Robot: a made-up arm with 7 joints.
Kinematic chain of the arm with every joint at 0, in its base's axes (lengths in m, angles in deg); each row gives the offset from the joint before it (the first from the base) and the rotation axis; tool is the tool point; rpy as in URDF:
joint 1: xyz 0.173 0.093 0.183 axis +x
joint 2: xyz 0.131 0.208 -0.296 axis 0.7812 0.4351 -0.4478
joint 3: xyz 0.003 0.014 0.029 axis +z
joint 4: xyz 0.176 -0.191 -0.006 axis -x
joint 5: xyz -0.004 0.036 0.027 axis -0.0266 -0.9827 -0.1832
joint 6: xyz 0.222 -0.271 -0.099 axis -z
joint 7: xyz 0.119 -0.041 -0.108 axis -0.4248 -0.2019 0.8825
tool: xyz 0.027 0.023 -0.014 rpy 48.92 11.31 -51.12
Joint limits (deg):
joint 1: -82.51..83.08
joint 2: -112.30..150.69
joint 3: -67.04..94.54
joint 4: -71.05..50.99
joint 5: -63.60..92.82
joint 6: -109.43..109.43
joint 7: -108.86..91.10
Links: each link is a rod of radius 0.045 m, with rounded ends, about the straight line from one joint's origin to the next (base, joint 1, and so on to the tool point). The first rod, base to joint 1, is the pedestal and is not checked.
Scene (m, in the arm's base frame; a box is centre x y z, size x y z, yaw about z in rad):
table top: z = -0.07
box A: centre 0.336 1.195 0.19 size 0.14 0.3 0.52 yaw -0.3
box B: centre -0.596 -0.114 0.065 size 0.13 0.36 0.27 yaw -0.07
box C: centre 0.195 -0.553 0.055 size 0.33 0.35 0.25 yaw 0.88
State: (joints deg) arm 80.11 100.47 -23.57 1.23 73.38 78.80 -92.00
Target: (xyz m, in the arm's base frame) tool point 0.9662 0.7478 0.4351
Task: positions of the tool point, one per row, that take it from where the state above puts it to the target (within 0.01 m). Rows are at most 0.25 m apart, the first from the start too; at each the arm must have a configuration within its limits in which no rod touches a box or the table.
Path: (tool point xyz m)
1: -0.1951 0.9537 0.2347
2: -0.1015 1.0427 0.3899
3: 0.0284 1.0855 0.5449
4: 0.1875 1.0795 0.6787
5: 0.3639 1.0284 0.7725
6: 0.5415 0.9412 0.8136
7: 0.6020 1.0094 0.6942
8: 0.6823 1.0244 0.5807
9: 0.7699 0.9924 0.4909
10: 0.8526 0.9255 0.4355
11: 0.9201 0.8391 0.4179
12: 0.9662 0.7478 0.4351

